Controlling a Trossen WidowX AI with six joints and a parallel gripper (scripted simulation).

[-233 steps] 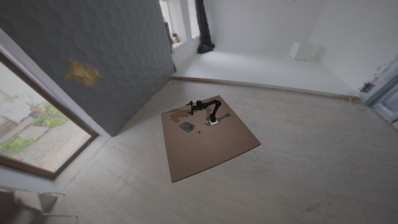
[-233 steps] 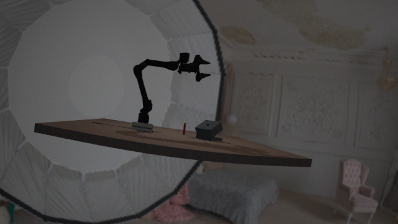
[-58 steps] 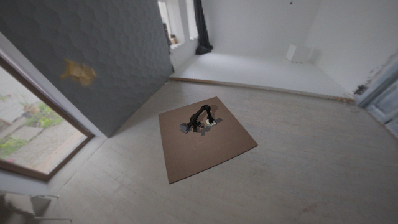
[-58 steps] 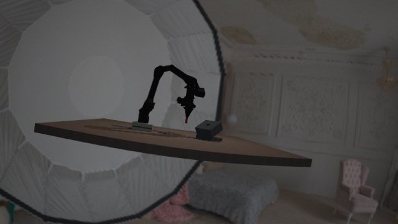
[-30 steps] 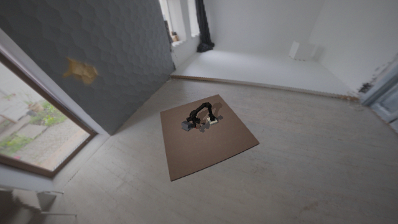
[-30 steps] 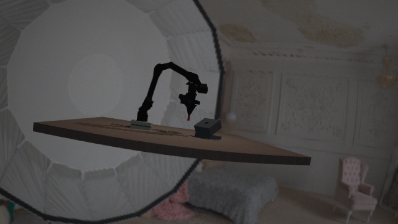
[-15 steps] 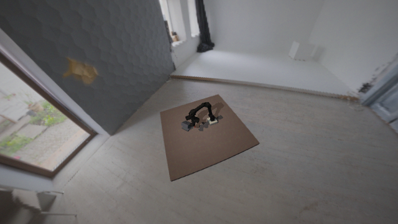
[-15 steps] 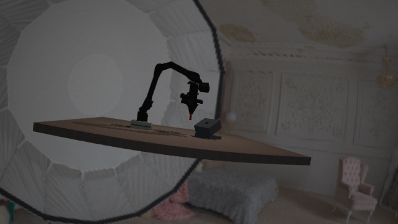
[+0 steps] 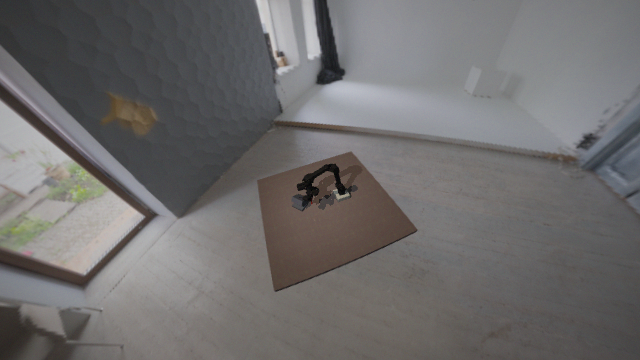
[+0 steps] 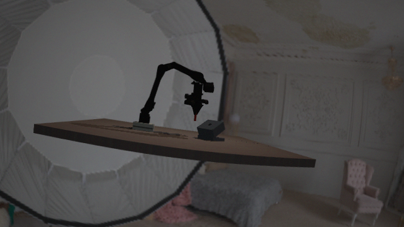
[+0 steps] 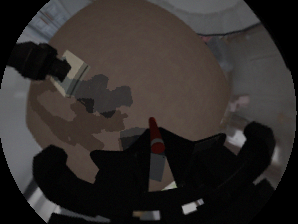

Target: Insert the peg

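My gripper tip is 110 mm short of the dark sloped panel, 100 mm to the left of it and 70 mm above it. Round my gripper tip: red peg 20 mm above.
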